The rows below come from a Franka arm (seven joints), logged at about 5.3 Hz.
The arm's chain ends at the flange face. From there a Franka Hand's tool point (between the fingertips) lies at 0.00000 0.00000 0.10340 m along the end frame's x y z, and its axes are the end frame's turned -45 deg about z.
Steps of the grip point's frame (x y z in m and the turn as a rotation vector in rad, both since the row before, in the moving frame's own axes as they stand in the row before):
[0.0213, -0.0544, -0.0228, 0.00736, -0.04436, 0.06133]
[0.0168, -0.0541, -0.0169, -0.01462, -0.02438, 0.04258]
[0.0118, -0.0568, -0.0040, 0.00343, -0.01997, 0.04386]
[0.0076, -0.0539, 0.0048, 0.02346, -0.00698, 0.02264]
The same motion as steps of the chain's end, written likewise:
[-0.0195, -0.0561, -0.0227, -0.02616, -0.03657, 0.06133]
[-0.0256, -0.0530, -0.0169, -0.02758, -0.00690, 0.04258]
[-0.0301, -0.0497, -0.0040, -0.01170, -0.01655, 0.04386]
[-0.0305, -0.0423, 0.0048, 0.01165, -0.02152, 0.02264]

